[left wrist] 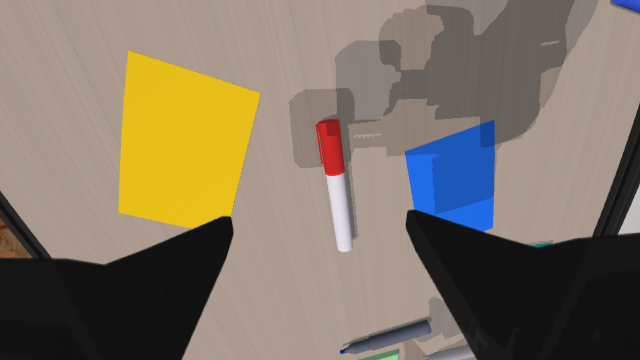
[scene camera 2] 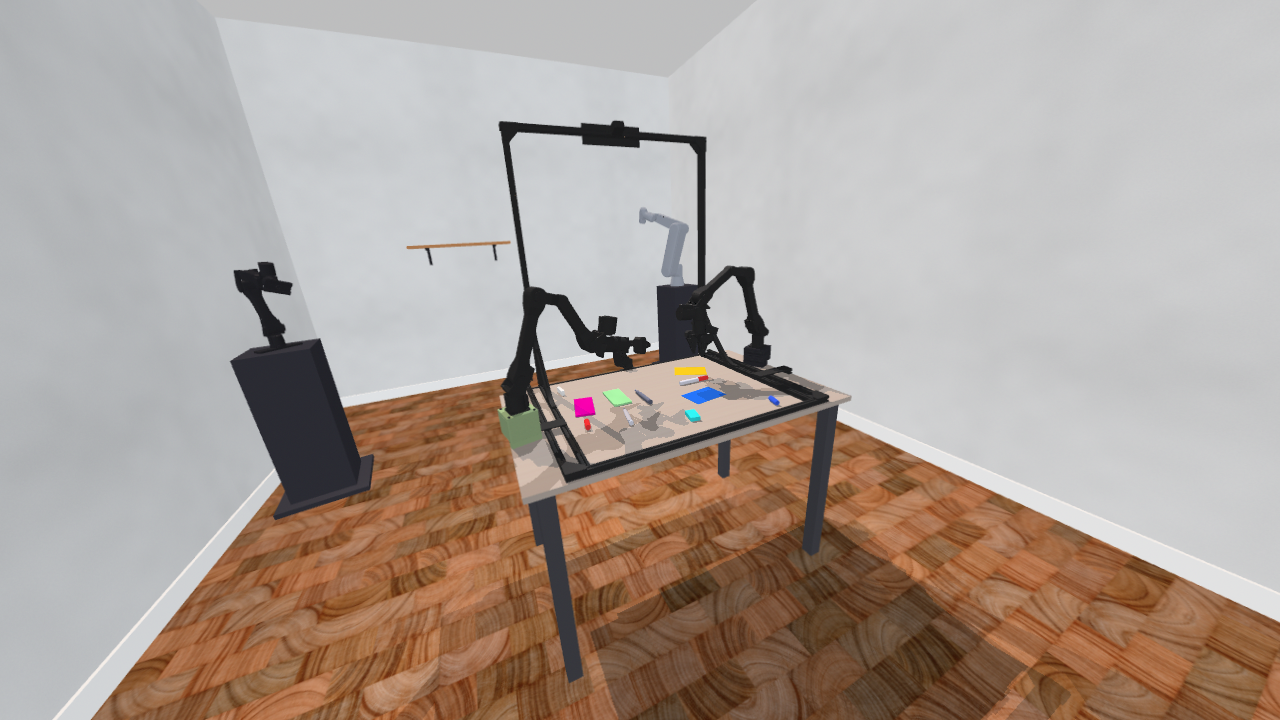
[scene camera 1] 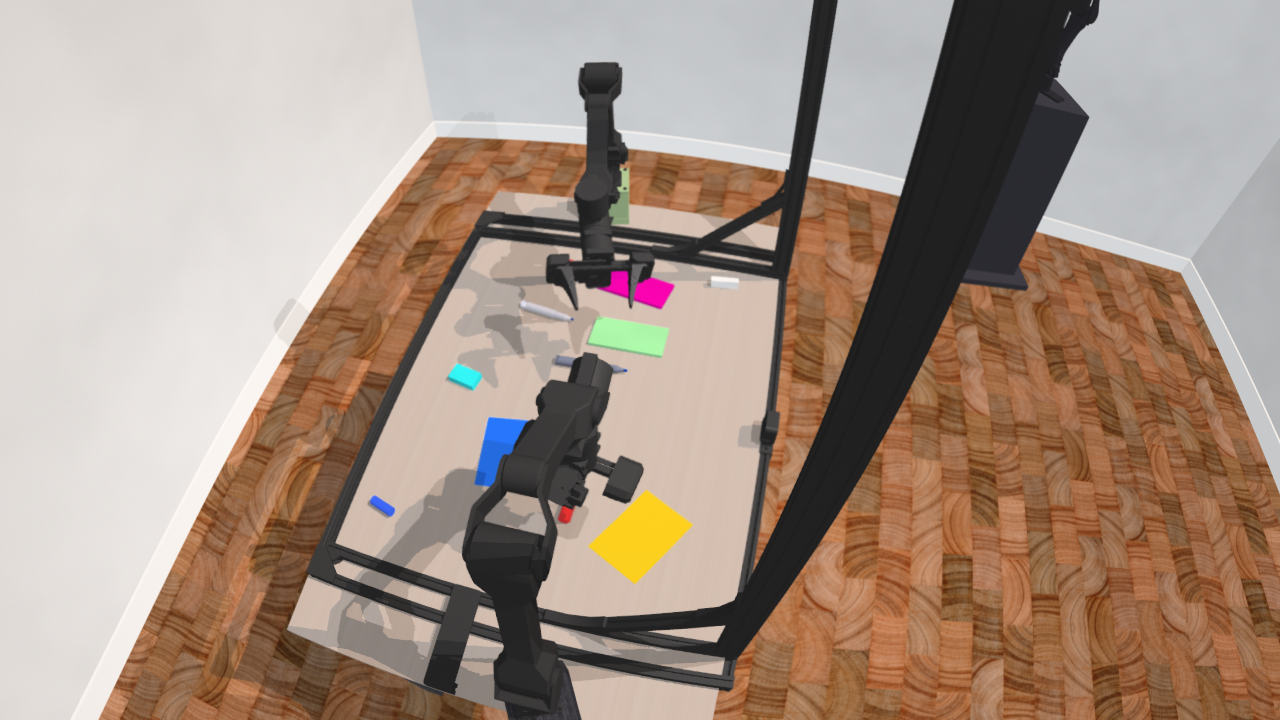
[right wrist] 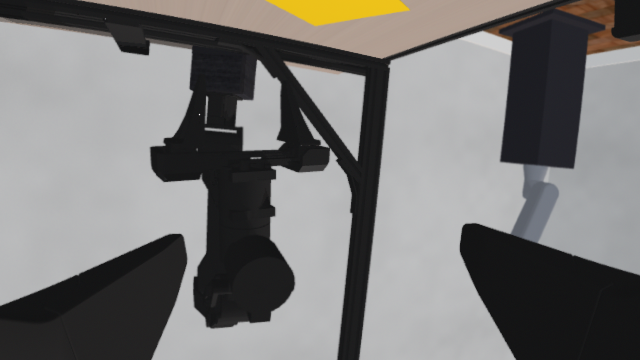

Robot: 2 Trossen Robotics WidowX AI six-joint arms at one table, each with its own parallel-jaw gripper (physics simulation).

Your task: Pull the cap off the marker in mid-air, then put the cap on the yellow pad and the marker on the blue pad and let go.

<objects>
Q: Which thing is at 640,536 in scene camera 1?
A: A yellow pad.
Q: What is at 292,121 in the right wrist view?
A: The left gripper.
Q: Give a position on a blue pad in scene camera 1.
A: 501,434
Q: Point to a blue pad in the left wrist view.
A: At 452,178
</objects>
